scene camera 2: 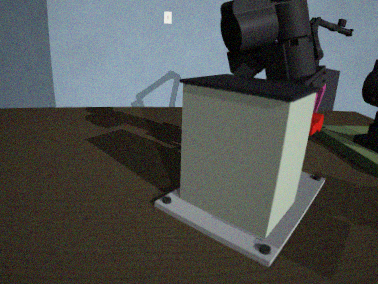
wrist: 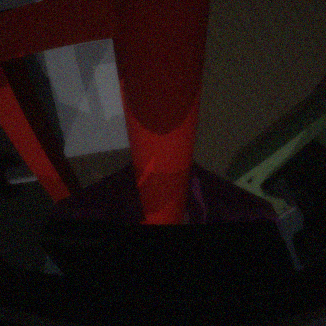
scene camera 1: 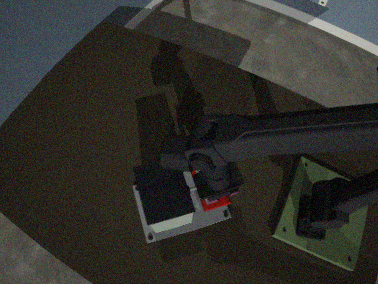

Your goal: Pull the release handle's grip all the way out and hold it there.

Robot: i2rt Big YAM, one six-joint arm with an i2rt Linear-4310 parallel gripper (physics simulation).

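Note:
The release handle [scene camera 1: 216,204] [scene camera 2: 317,124] [wrist: 160,75] is a red frame with a thick round grip bar, beside a pale housing box [scene camera 1: 172,223] [scene camera 2: 230,150] with a black top. My gripper [scene camera 2: 320,97] [wrist: 162,163] comes down over the handle from above. Its dark magenta fingers are shut on the grip, one on each side of the red bar in the wrist view. In scene camera 1 the arm hides most of the handle and the fingers; in scene camera 2 the box hides part of them. How far out the grip stands cannot be told.
The box stands on a grey base plate [scene camera 1: 215,218] [scene camera 2: 215,219] with dark bolts. A green tray-like base [scene camera 1: 295,200] [wrist: 272,162] carries dark arm parts [scene camera 1: 325,205] to the right in scene camera 1. The table's edge runs behind the box, with a blue wall [scene camera 2: 115,40] beyond.

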